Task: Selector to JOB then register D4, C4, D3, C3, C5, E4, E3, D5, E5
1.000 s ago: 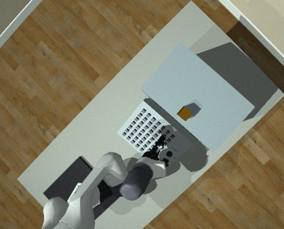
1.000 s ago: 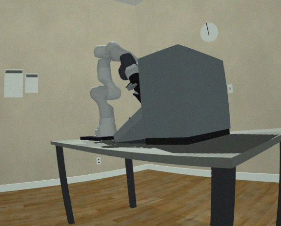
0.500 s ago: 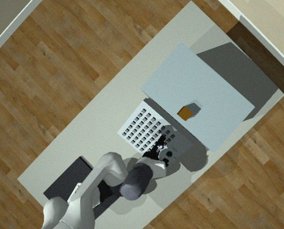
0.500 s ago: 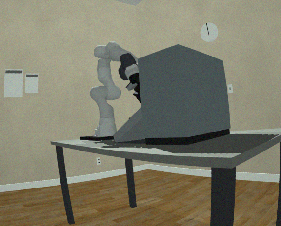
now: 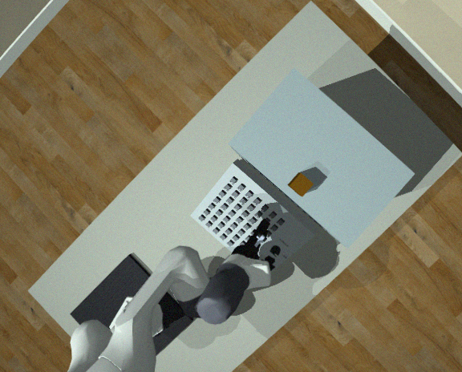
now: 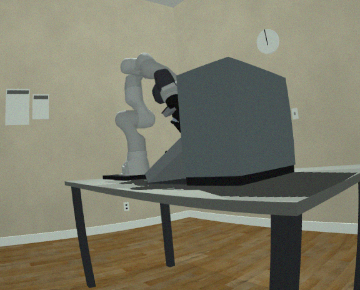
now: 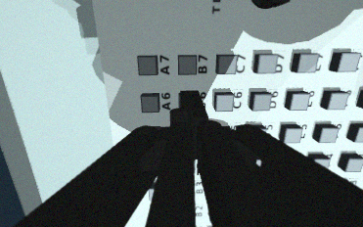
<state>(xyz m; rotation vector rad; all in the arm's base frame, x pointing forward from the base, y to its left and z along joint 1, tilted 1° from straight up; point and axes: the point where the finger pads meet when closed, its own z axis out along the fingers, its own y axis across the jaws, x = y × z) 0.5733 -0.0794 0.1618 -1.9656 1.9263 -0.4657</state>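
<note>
The key C5 lies 50 mm below my hand, 30 mm to the left of it and 10 mm behind it. Also, from my hand: D5 key: 70 mm below, 40 mm behind, 30 mm to the left; then key D6: 70 mm below, 40 mm behind; then key D4: 70 mm to the left, 70 mm below, 40 mm behind.
</note>
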